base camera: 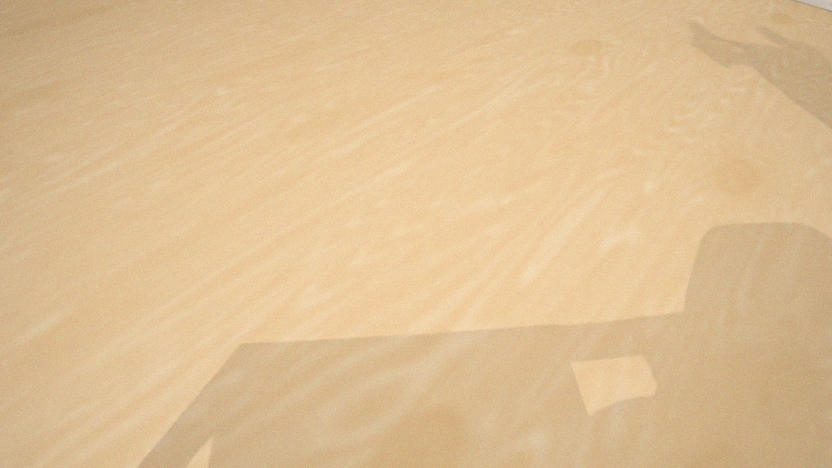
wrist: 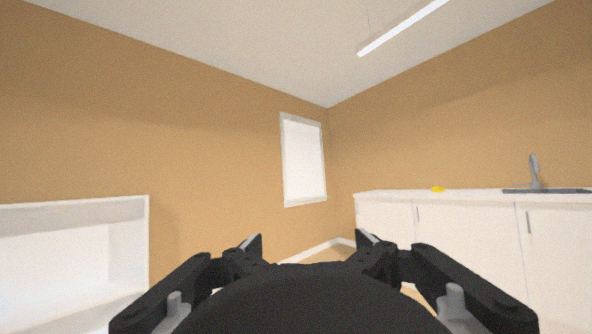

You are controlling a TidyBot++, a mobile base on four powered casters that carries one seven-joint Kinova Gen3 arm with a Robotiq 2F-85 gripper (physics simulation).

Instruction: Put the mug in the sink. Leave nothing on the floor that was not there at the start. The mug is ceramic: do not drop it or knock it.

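Places are measured from the arm's base along level axes (x ahead, y down, z left), in millimetres.
Pixels of known places: gripper, fingertip midpoint: point(wrist: 308, 241).
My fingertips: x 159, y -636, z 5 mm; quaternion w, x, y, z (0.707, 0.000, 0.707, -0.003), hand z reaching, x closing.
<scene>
Behind a point stands the place of what it marks.
The mug does not show in the base camera view or in the wrist view. The sink point(wrist: 550, 191) {z -1820, x 1296, y -498 mm} shows at the right of the wrist view as a dark grey edge set in the white counter top, with a grey tap point(wrist: 534, 172) {z -1946, x 1449, y -641 mm} standing at it; the inside of the sink is hidden at this low angle. My gripper point(wrist: 308, 241) {z 5, x 159, y -636 mm} is open and empty, and points level across the room, well away from the counter.
White cabinets point(wrist: 465, 225) {z -1191, x 1344, y -277 mm} under the counter run along the right wall. A yellow object point(wrist: 438, 189) {z -1229, x 1615, y -539 mm} lies on the counter left of the sink. A white open shelf unit point(wrist: 147, 240) {z 1121, x 1070, y -354 mm} stands at the left. The base camera view shows wooden floor point(base camera: 349, 203) {z 30, x 552, y 397 mm} with the robot's shadows.
</scene>
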